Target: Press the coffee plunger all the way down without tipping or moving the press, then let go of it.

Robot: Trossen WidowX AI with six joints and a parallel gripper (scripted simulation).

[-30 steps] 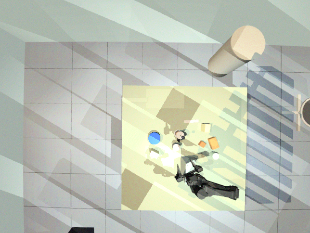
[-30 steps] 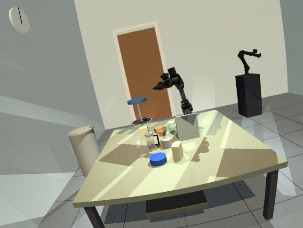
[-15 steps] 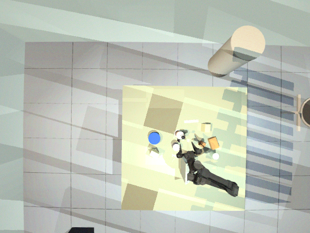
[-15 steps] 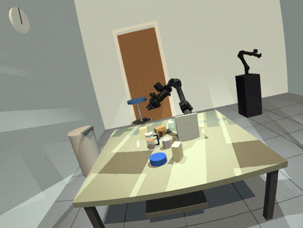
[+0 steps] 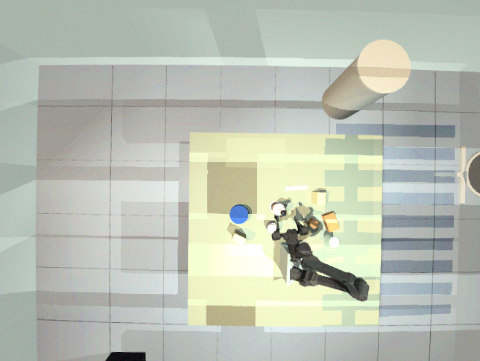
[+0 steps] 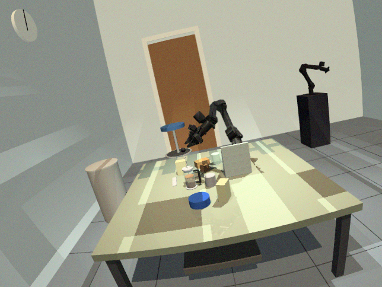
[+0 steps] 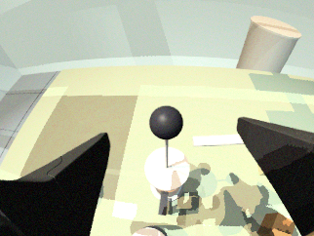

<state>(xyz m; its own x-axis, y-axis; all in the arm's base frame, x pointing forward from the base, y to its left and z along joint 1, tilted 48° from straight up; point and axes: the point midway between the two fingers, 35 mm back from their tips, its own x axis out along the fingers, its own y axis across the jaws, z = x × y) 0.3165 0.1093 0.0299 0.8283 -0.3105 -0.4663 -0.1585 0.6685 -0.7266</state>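
The coffee press lies 16 cm below my gripper tip, 1 cm to the left of it and 1 cm ahead of it. From my gripper tip the other things lie so: flat white strip: 28 cm below, 15 cm ahead, 14 cm to the right; grey cup: 25 cm below, 11 cm behind, 3 cm to the left; orange box: 35 cm to the right, 26 cm below, 8 cm behind.
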